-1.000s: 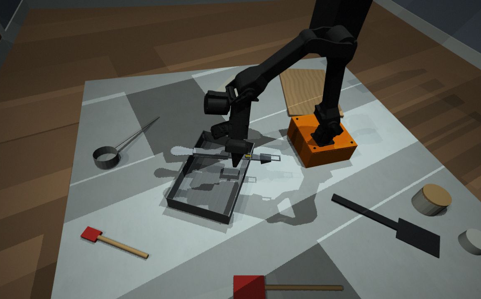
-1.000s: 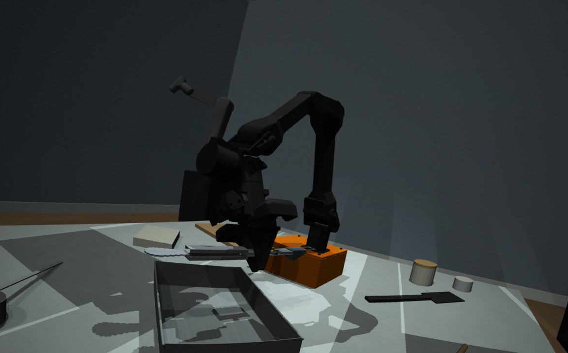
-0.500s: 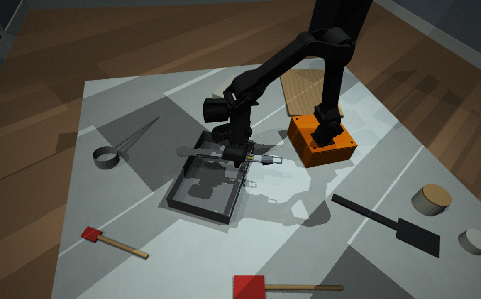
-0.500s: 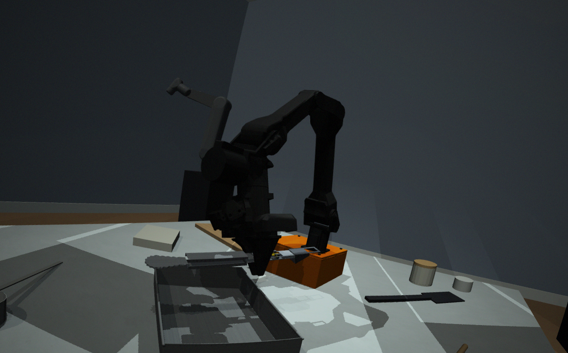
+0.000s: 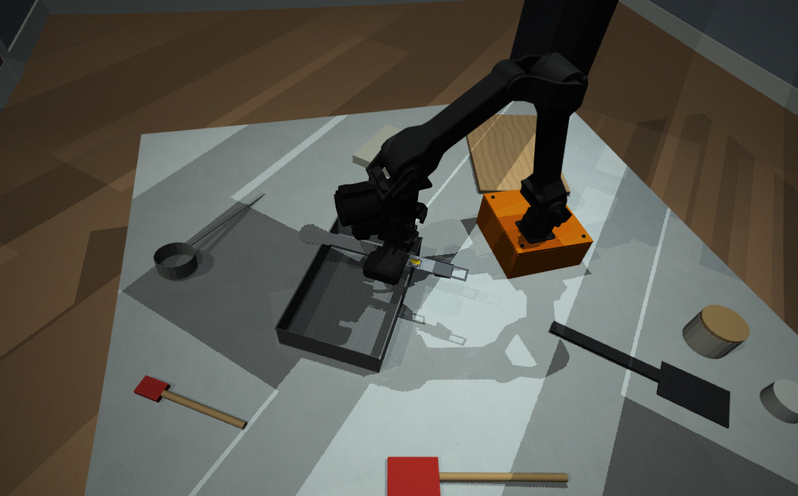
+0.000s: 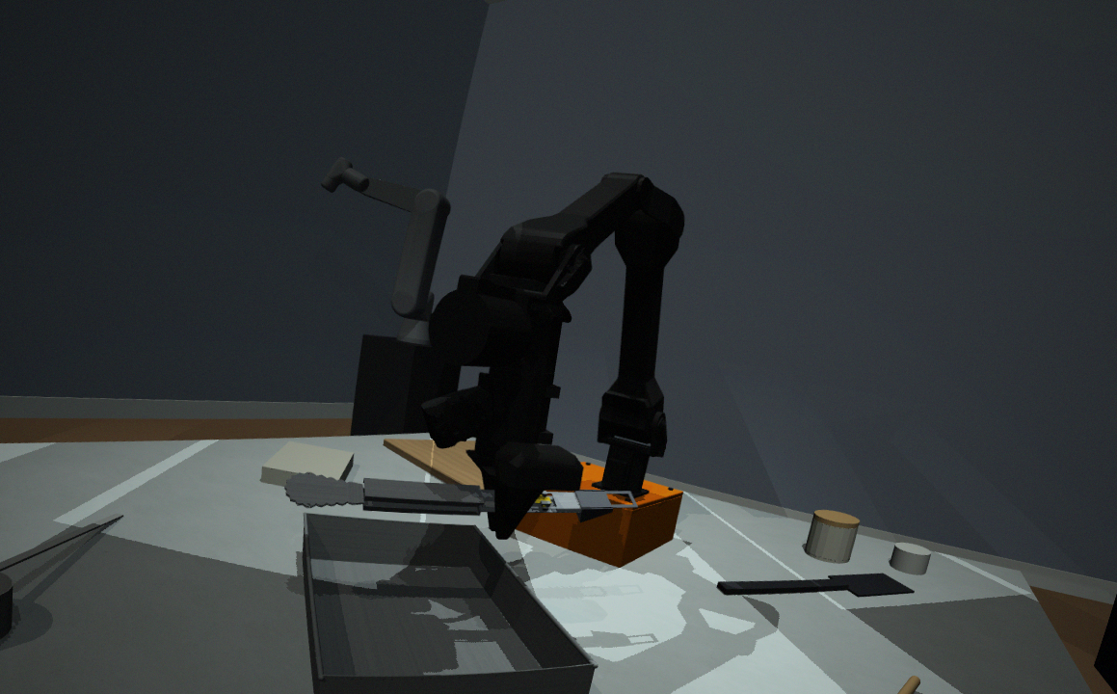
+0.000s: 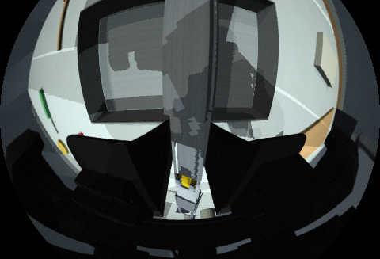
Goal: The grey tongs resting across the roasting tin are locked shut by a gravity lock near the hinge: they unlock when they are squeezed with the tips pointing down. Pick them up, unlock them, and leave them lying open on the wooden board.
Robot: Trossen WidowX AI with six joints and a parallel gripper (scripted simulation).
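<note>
Now: gripper tip 70 mm short of the dark roasting tin, 70 mm above it and 30 mm to the left of it. Also, from my gripper tip: wooden board: 490 mm behind, 370 mm to the right, 90 mm below; then beige block: 470 mm to the right, 150 mm behind, 80 mm below; then black spatula: 400 mm behind, 300 mm to the left, 90 mm below.
</note>
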